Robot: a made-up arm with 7 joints. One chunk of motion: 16 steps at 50 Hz.
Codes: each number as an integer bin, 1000 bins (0 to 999) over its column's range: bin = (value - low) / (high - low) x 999, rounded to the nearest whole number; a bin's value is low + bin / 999 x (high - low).
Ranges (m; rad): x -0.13..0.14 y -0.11..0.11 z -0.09..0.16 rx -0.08..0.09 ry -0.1..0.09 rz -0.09..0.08
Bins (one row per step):
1: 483 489 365 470 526 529
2: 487 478 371 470 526 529
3: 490 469 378 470 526 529
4: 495 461 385 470 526 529
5: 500 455 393 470 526 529
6: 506 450 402 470 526 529
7: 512 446 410 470 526 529
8: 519 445 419 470 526 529
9: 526 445 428 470 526 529
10: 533 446 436 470 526 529
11: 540 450 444 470 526 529
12: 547 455 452 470 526 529
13: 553 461 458 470 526 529
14: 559 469 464 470 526 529
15: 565 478 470 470 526 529
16: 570 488 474 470 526 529
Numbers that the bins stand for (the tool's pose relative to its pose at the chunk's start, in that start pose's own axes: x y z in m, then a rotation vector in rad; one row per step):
1: 0.0005 -0.0023 0.0013 0.0000 0.0000 0.0000
2: 0.0016 -0.0047 0.0028 0.0000 0.0000 0.0000
3: 0.0024 -0.0067 0.0046 0.0000 0.0000 0.0000
4: 0.0038 -0.0085 0.0063 0.0000 0.0000 0.0000
5: 0.0051 -0.0098 0.0083 0.0000 0.0000 0.0000
6: 0.0068 -0.0109 0.0106 0.0000 0.0000 0.0000
7: 0.0084 -0.0118 0.0126 0.0000 0.0000 0.0000
8: 0.0103 -0.0120 0.0149 0.0000 0.0000 0.0000
9: 0.0122 -0.0120 0.0171 0.0000 0.0000 0.0000
10: 0.0141 -0.0118 0.0191 0.0000 0.0000 0.0000
11: 0.0159 -0.0109 0.0211 0.0000 0.0000 0.0000
12: 0.0178 -0.0098 0.0231 0.0000 0.0000 0.0000
13: 0.0195 -0.0085 0.0246 0.0000 0.0000 0.0000
14: 0.0211 -0.0067 0.0261 0.0000 0.0000 0.0000
15: 0.0227 -0.0047 0.0276 0.0000 0.0000 0.0000
16: 0.0241 -0.0025 0.0286 0.0000 0.0000 0.0000

